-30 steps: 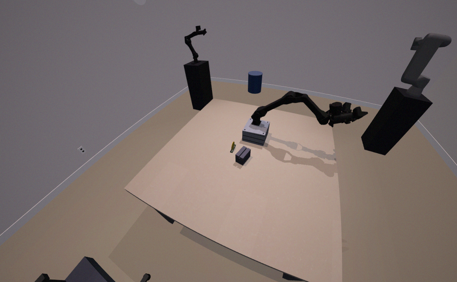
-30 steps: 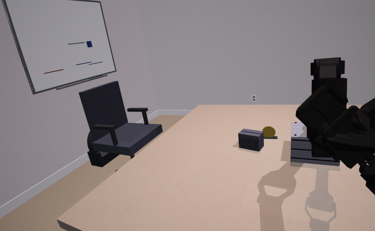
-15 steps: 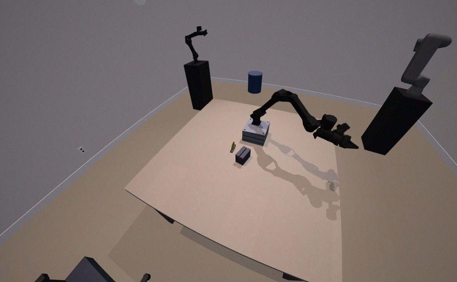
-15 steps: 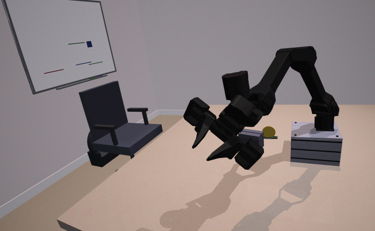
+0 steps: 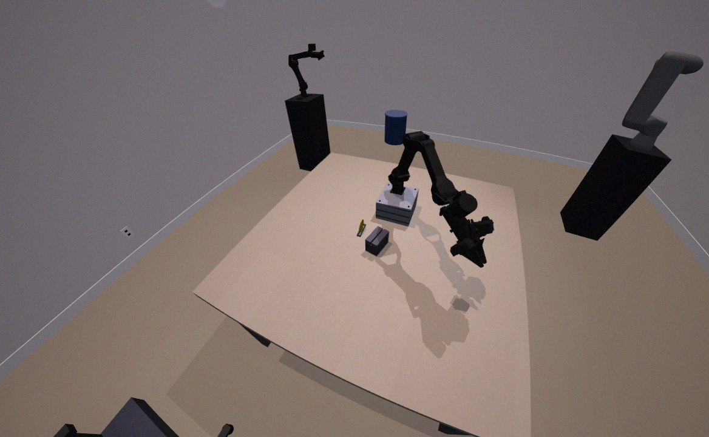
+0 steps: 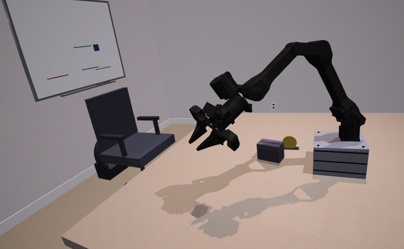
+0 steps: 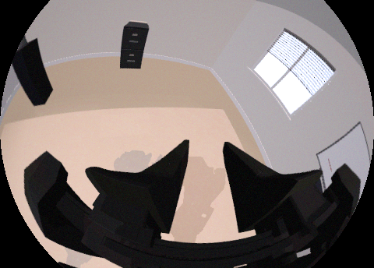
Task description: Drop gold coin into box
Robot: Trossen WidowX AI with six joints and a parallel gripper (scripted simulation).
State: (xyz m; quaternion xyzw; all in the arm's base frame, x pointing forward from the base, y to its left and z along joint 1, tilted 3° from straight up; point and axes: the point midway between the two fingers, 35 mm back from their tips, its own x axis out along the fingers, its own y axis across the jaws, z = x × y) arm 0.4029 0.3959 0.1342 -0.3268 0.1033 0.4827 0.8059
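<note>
Right now the gold coin is 51 cm to the right of my gripper tip, 21 cm below it and 19 cm behind it.
</note>
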